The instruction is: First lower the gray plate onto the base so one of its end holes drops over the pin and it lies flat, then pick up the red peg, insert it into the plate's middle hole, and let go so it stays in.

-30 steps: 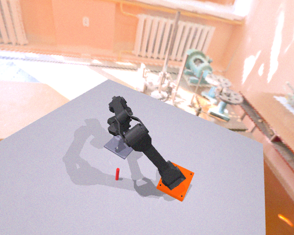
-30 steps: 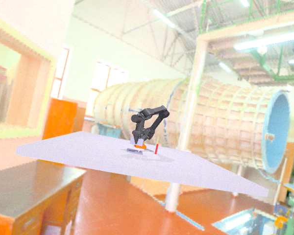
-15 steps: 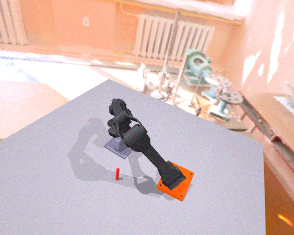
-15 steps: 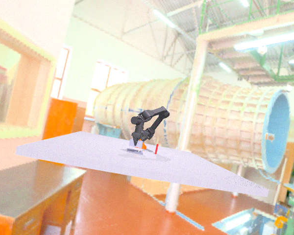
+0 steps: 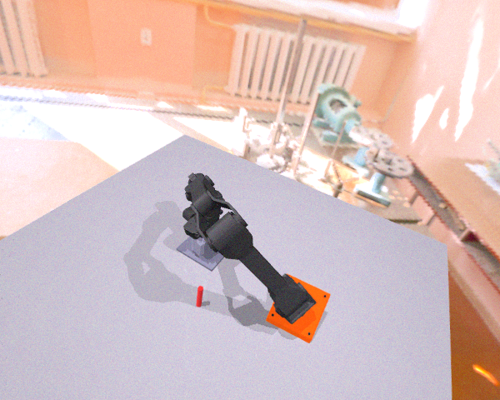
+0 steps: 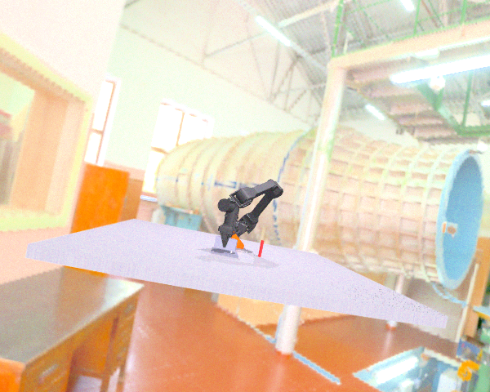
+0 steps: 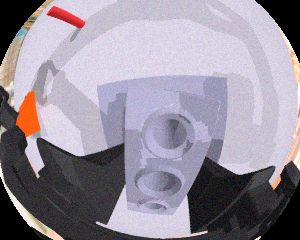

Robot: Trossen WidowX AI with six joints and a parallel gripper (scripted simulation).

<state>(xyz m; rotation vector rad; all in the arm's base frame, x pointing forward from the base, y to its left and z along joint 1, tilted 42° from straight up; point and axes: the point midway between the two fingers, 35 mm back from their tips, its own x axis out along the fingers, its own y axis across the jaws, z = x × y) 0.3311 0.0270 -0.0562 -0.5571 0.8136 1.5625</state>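
Right now my gripper tip is 3 cm below the gray plate. The rest, counted from my gripper tip: base: 2 cm to the left, 2 cm below; then red peg: 17 cm to the left, 12 cm behind, 1 cm above.
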